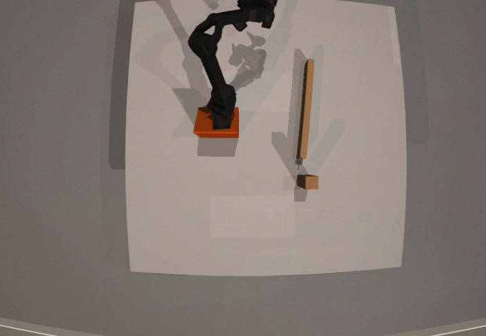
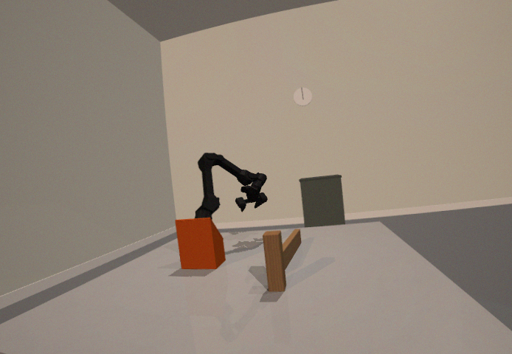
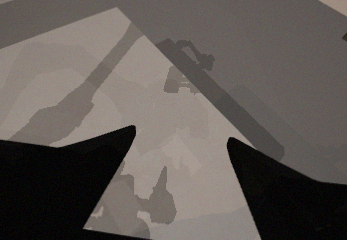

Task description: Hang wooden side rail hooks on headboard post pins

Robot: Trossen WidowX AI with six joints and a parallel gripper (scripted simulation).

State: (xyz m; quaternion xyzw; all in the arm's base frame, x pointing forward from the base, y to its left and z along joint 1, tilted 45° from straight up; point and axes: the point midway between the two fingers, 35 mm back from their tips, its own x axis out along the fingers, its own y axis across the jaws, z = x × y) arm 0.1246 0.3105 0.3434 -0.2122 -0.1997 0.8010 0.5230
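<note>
The headboard post lies 720 mm to the right of my gripper tip, 210 mm ahead of it and 80 mm below it.
</note>
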